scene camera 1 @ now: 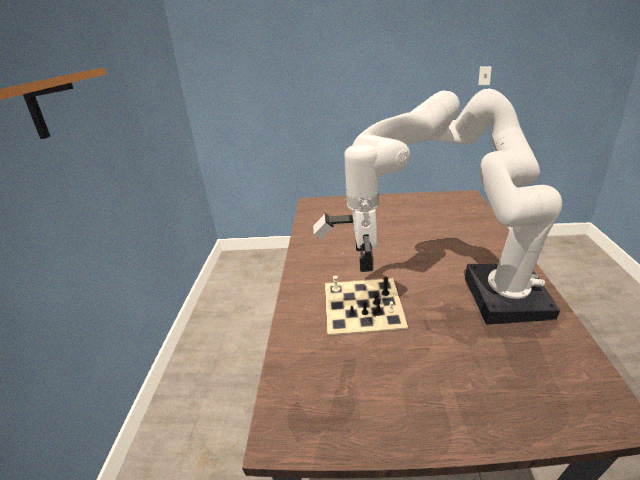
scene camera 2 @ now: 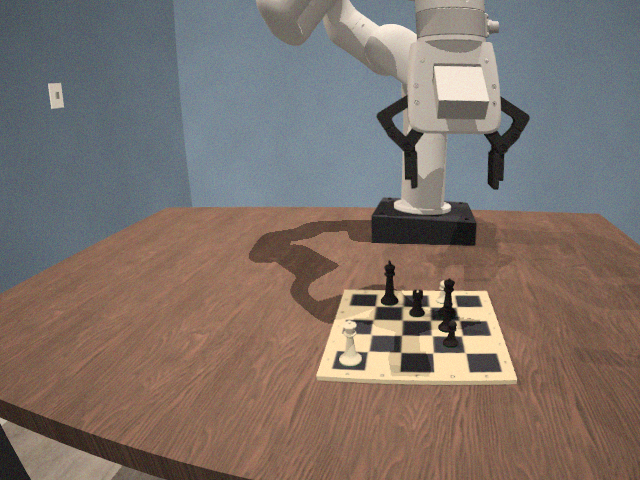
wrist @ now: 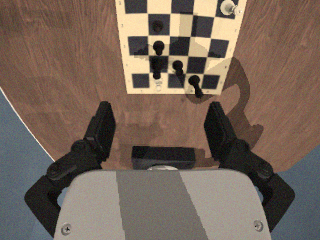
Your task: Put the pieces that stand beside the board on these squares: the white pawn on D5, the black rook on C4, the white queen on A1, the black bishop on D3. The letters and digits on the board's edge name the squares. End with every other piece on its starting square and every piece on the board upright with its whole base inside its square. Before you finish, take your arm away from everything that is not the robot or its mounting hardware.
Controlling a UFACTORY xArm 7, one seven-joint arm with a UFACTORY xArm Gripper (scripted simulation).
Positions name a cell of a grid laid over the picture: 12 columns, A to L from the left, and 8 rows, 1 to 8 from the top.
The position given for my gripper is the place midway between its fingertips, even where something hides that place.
Observation:
In view: my gripper (scene camera 2: I4) and a chessboard (scene camera 2: H6).
The chessboard is seen too in scene camera 1 (scene camera 1: G6). My gripper shows as well in scene camera 1 (scene camera 1: G5).

